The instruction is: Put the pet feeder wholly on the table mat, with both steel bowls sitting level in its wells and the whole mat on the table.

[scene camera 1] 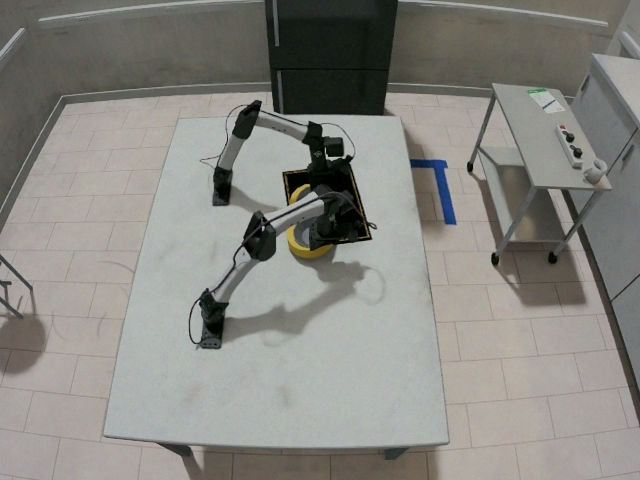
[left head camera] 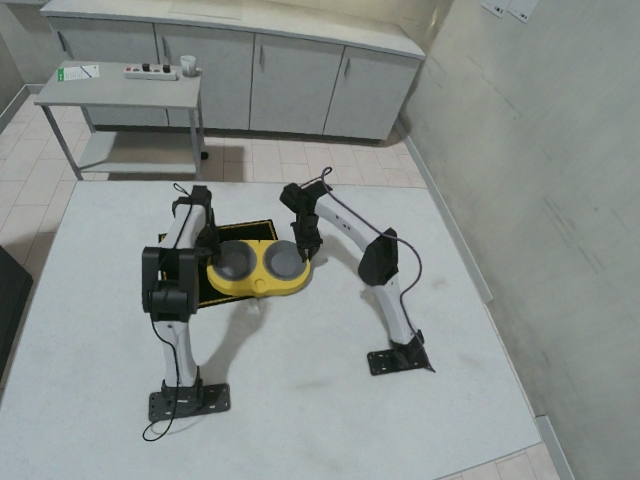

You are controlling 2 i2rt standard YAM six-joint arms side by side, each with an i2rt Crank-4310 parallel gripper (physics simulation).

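Pixels of known places: left gripper, fingertip midpoint: (scene camera 1: 312,188) (left head camera: 211,266); right gripper, fingertip midpoint: (scene camera 1: 311,248) (left head camera: 305,261); left arm's base, origin of the base link: (scene camera 1: 222,187) (left head camera: 190,402); right arm's base, origin of the base link: (scene camera 1: 213,321) (left head camera: 397,360).
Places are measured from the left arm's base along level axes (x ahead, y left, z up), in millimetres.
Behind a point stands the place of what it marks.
The yellow pet feeder (left head camera: 259,266) @(z 70, x 353, y -218 mm) (scene camera 1: 309,253) @(z 55, x 353, y -380 mm) lies partly over the black table mat (left head camera: 248,230) @(z 5, x 543, y -201 mm) (scene camera 1: 295,178) @(z 5, x 306, y 28 mm); its right end in the head view reaches past the mat's edge over bare table. Two grey steel bowls, one at left (left head camera: 235,260) @(z 47, x 394, y -147 mm) and one at right (left head camera: 284,260) @(z 51, x 379, y -303 mm), sit in its wells and look level. My right gripper (left head camera: 308,255) @(z 69, x 360, y -368 mm) (scene camera 1: 313,244) @(z 69, x 360, y -368 mm) looks shut on the feeder's right rim. My left gripper (left head camera: 214,257) @(z 56, x 373, y -74 mm) is at the feeder's left end; its fingertips are too dark and covered to tell their state. In the scene view the right arm hides them.
The white table (left head camera: 310,413) @(z 0, x -78, y -308 mm) (scene camera 1: 289,372) @(z 0, x 274, y -799 mm) carries both arm bases. The mat's visible corners lie on the table. A grey trolley (left head camera: 118,94) (scene camera 1: 522,124) with a power strip and mug stands off the table. A dark fridge (scene camera 1: 330,36) stands behind in the scene view.
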